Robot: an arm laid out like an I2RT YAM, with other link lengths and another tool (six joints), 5 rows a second.
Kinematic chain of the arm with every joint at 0, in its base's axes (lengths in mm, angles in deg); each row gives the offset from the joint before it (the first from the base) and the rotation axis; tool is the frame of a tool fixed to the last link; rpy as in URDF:
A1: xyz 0 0 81.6 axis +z
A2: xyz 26 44.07 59.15 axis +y
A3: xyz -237.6 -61.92 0 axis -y
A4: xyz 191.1 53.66 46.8 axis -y
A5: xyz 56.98 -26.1 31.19 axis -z
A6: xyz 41.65 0 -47.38 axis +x
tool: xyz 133 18 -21 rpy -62.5 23.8 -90
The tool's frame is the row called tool.
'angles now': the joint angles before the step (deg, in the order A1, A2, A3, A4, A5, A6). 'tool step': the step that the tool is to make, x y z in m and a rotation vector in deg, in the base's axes. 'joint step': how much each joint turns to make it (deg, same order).
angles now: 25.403, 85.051, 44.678, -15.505, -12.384, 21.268
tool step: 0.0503, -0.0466, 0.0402, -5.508, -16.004, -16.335
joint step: -1.756, -8.781, -0.639, 4.435, 18.297, 3.544
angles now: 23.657, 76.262, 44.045, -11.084, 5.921, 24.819
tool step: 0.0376, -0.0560, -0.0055, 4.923, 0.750, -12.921
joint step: -14.288, 4.222, 0.517, 4.209, -4.354, 2.675
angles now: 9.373, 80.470, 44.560, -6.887, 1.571, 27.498
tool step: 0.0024, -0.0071, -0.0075, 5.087, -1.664, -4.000
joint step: -2.619, -0.140, -5.233, 7.416, -2.158, 4.508
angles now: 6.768, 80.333, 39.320, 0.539, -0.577, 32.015
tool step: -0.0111, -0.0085, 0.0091, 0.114, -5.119, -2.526
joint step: -0.099, -6.926, -6.633, 4.795, 2.212, 1.108
